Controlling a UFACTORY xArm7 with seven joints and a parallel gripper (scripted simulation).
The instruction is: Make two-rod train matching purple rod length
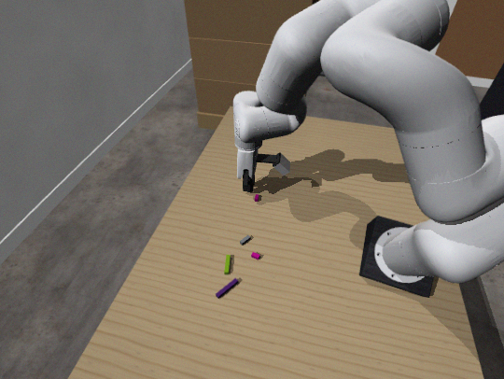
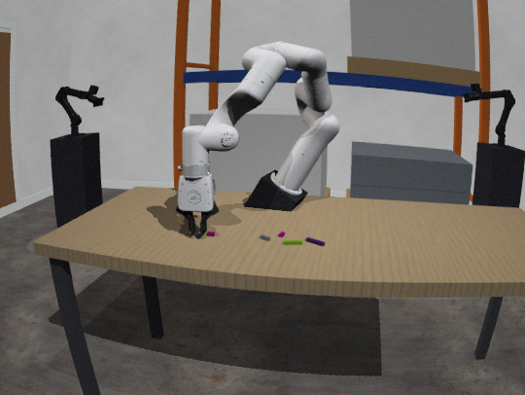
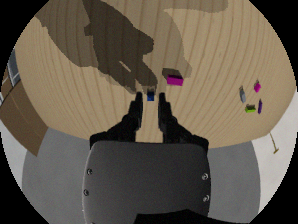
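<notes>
Now: hand 30 mm above the blue rod. Also, from my hand: grey rod 10 mm behind, 190 mm to the left, 30 mm below; then lime rod 20 mm ahead, 270 mm to the left, 30 mm below; then purple rod 10 mm ahead, 330 mm to the left, 30 mm below.
</notes>
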